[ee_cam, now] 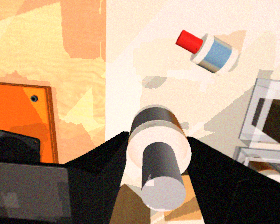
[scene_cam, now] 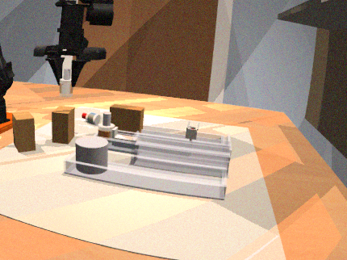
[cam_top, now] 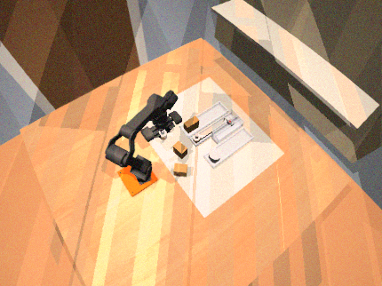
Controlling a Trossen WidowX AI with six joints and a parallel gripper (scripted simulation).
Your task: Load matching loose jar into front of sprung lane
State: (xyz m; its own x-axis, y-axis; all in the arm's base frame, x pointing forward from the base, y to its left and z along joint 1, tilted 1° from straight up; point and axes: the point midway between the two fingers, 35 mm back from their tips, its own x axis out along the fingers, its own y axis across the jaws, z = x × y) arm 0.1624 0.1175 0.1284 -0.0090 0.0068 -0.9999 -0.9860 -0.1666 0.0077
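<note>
The wide grey cylinder lies 190 mm ahead of my gripper tip, 180 mm to the right of it and 80 mm below it.
</note>
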